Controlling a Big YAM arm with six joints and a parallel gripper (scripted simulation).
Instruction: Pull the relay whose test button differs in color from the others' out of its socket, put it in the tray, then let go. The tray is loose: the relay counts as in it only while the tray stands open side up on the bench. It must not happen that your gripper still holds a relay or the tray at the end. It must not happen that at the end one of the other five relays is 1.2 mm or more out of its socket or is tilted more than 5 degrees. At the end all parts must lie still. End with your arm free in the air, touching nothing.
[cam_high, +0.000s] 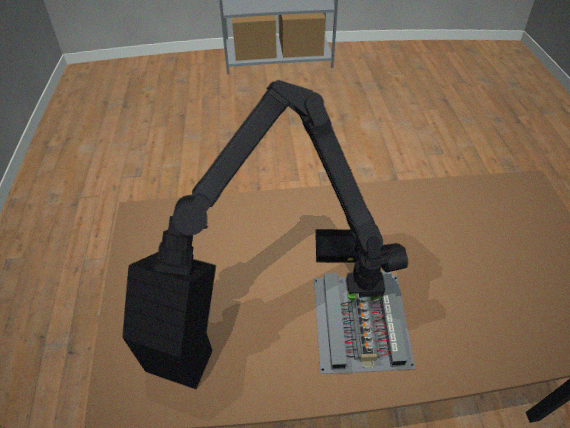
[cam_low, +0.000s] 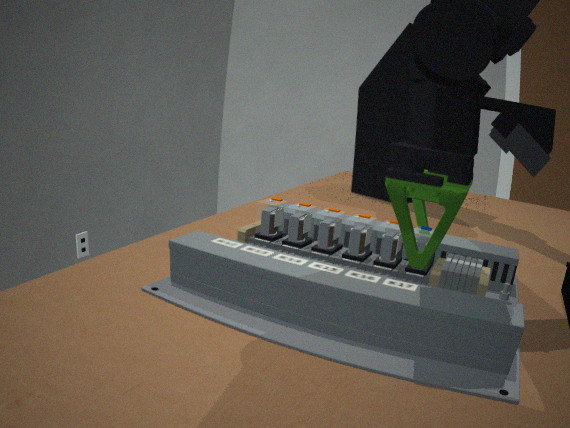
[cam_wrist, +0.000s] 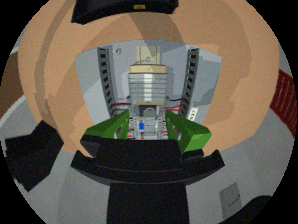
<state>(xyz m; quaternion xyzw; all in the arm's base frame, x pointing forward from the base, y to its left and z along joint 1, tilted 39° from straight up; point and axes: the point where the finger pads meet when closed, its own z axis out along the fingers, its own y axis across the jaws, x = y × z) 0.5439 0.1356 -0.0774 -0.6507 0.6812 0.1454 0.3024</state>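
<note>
Right now the relay is right at my hand. The rest, counted from my hand: black tray: 4 cm behind, 22 cm to the left, 3 cm below.
</note>
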